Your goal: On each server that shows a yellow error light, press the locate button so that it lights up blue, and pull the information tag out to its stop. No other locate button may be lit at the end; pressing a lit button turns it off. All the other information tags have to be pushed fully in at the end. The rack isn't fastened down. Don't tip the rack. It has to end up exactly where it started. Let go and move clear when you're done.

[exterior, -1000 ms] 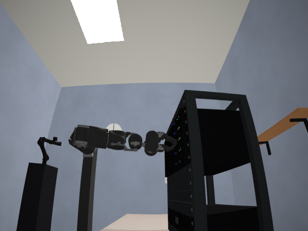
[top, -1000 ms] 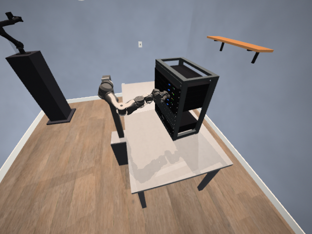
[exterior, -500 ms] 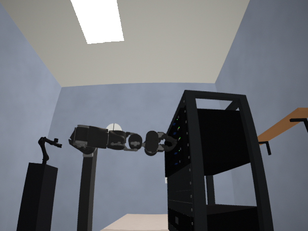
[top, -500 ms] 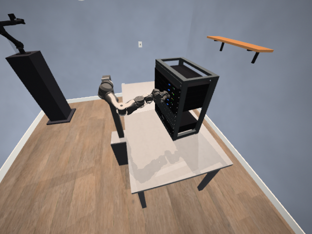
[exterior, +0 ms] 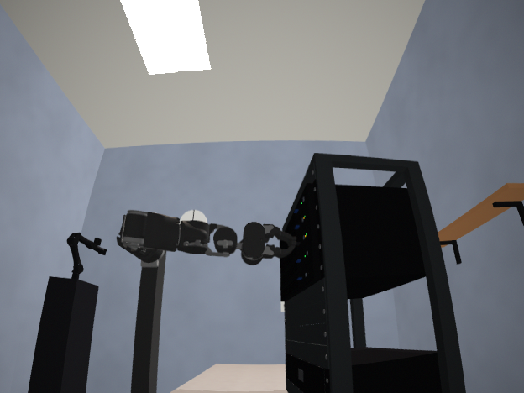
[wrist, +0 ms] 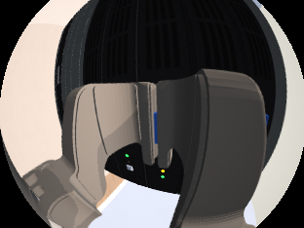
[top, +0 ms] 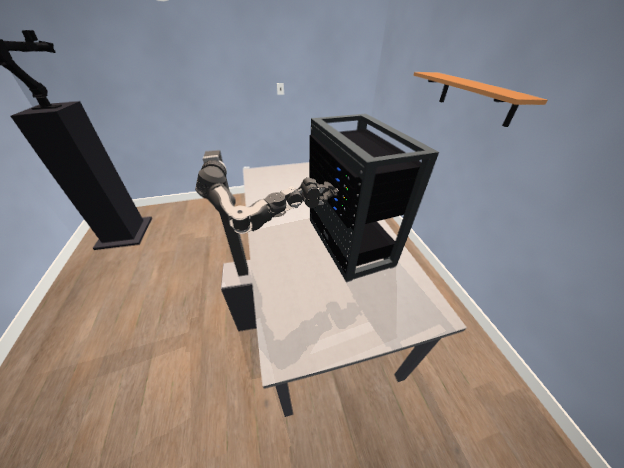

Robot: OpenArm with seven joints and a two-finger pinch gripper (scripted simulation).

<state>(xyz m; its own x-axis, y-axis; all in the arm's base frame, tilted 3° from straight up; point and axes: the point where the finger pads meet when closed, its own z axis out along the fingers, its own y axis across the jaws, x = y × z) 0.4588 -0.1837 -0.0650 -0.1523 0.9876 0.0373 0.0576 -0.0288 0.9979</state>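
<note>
Right now my hand is 50 mm to the left of the locate button, 40 mm below it and 30 mm short of it. From my hand the other things lie so: information tag 50 mm ahead, 40 mm above, 10 mm to the left.
</note>
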